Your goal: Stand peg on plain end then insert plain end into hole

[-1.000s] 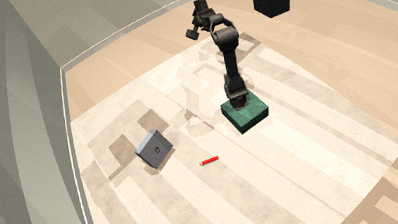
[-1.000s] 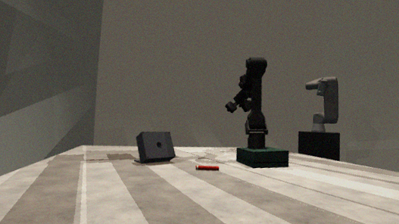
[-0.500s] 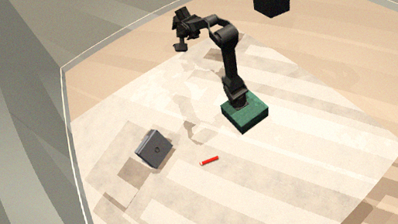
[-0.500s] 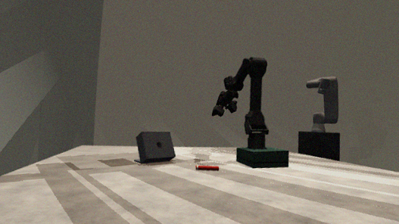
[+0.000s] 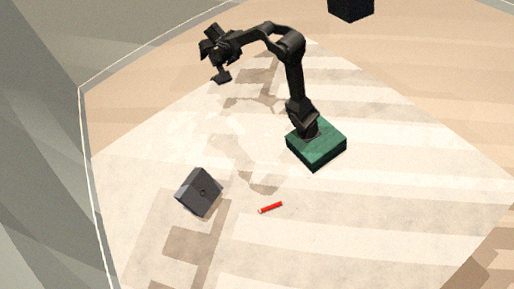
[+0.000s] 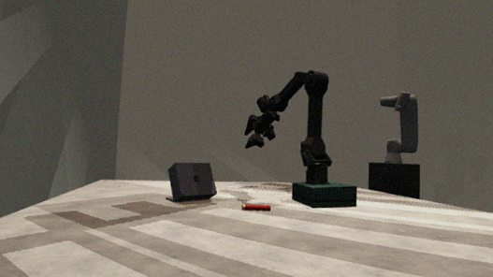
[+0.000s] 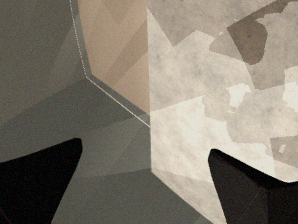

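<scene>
My gripper tip is now 54 cm to the right of the red peg, 21 cm above it and 7 cm short of it. From my gripper tip the other things lie so: grey sloped panel 39 cm to the left, 23 cm ahead, 16 cm below.
</scene>
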